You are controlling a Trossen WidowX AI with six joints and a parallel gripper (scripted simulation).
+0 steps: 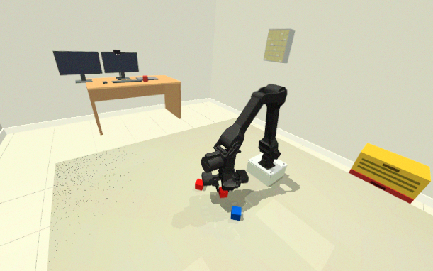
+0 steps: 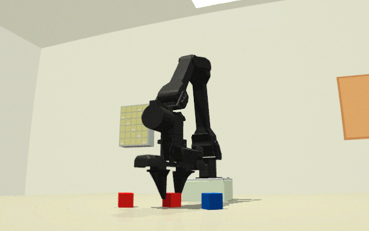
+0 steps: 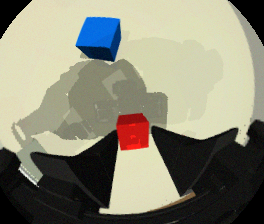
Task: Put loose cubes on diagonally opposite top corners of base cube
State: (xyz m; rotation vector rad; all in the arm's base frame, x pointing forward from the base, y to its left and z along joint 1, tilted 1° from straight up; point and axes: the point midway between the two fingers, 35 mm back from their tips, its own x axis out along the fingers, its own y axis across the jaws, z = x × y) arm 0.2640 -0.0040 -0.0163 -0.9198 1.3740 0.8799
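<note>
Right now the blue base cube is 20 mm ahead of my gripper tip and 110 mm to the left of it. Also, from my gripper tip: red cube: right at my gripper tip.
</note>
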